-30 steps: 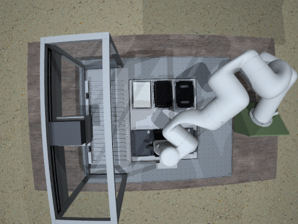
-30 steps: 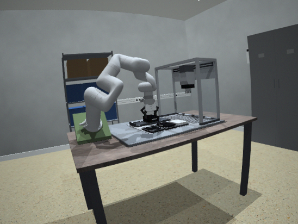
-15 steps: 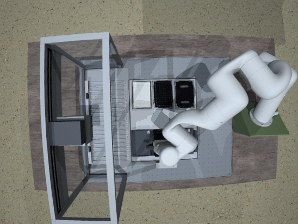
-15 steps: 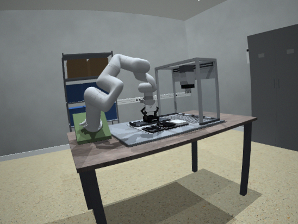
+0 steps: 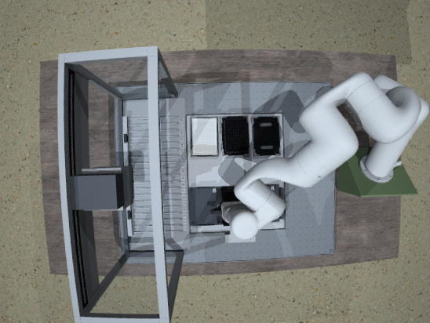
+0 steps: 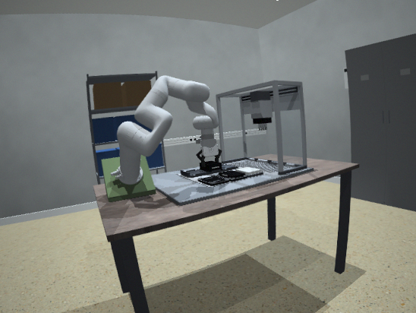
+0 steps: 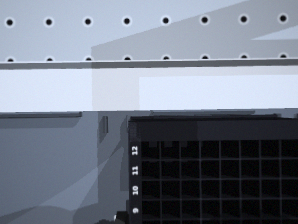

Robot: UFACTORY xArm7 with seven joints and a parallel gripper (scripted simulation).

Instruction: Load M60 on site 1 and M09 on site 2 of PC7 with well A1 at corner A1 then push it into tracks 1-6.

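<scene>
My hand is 1 cm above the black deep-well block M09. Also, from my hand: pale 384-well plate M60: 25 cm to the right, 7 cm ahead, 2 cm below; then dark plate carrier PC7: 3 cm below, 1 cm behind; then nest S3: 25 cm to the right, 7 cm ahead, 4 cm below.
</scene>
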